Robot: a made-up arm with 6 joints.
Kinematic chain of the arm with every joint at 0, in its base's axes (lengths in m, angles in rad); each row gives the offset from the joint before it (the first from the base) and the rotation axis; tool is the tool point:
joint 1: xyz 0 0 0.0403 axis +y
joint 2: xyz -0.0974 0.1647 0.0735 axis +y
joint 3: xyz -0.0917 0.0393 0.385 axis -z
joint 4: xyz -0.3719 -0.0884 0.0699 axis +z
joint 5: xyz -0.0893 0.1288 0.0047 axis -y
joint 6: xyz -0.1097 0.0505 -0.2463 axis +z
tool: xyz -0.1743 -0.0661 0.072
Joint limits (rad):
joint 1: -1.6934..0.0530
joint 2: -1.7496..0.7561
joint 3: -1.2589..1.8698
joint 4: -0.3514..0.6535
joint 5: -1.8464..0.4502
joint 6: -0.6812..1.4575
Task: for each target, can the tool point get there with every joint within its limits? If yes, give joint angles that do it. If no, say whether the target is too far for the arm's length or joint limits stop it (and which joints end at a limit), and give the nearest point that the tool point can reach.
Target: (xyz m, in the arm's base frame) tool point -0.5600 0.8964 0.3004
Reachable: yes | joints -0.2323 0.0165 1.0506 -0.0786 -0.0567 -0.1560
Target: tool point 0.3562 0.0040 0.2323
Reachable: no: joint limits stop it (at a limit: joint 1, joint 2, joint 4, joint 5) | nearest point 0.5870 -0.0656 -0.0469 | short by 0.369 m
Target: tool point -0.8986 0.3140 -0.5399
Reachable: yes | joints -0.2590 -0.9907 0.4657 0.5399 -0.9187 0.4038
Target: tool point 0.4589 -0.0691 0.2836
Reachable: no: joint limits stop it (at a limit: joint 1, joint 2, joint 4, joint 5) | nearest point 0.5825 -0.0797 -0.0473 | short by 0.353 m
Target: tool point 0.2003 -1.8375 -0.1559
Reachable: no: too far | nearest point 0.2518 -0.6506 -0.3788 | short by 1.209 m
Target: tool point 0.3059 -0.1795 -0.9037
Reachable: yes | joints -1.5494 -1.1447 -0.3697 0.2463 -1.1427 0.4826
